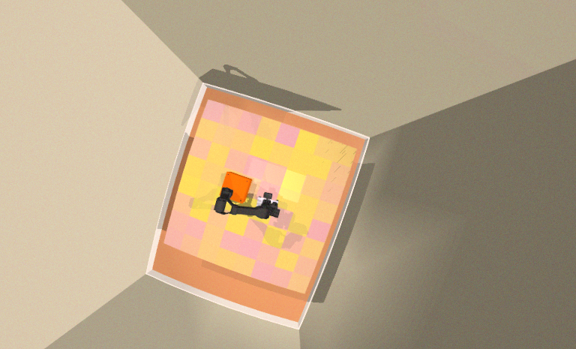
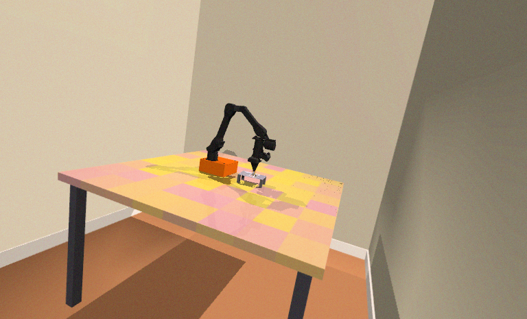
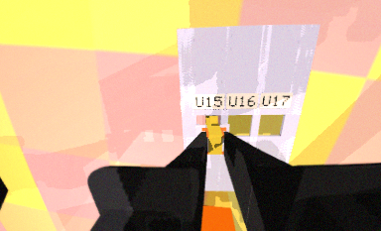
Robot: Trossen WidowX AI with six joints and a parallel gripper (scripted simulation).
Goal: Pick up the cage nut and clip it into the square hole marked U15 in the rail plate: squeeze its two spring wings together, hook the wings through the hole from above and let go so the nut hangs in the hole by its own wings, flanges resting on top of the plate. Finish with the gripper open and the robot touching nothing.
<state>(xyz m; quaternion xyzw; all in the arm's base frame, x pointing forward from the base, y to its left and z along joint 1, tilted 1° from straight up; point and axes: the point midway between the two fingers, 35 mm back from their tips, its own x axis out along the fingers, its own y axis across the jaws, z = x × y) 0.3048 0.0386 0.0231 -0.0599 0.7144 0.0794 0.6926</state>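
Now: the cage nut 1 cm below my gripper tip.
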